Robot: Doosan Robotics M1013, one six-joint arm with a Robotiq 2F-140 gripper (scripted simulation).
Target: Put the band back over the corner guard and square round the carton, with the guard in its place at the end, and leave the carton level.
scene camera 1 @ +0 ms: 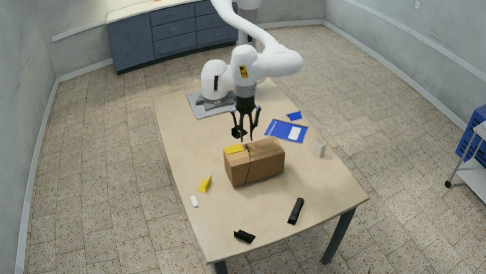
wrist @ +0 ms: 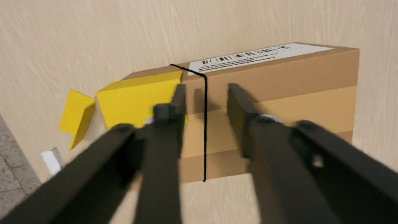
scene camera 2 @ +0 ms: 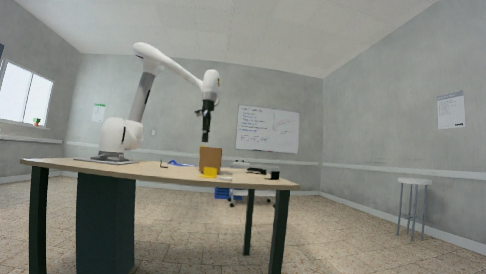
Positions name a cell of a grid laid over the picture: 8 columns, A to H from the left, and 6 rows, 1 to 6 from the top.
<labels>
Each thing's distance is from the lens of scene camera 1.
brown carton (scene camera 1: E4): 144 cm
blue folder (scene camera 1: E3): 180 cm
The marked spots on the blue folder and the brown carton are 39 cm apart.
</labels>
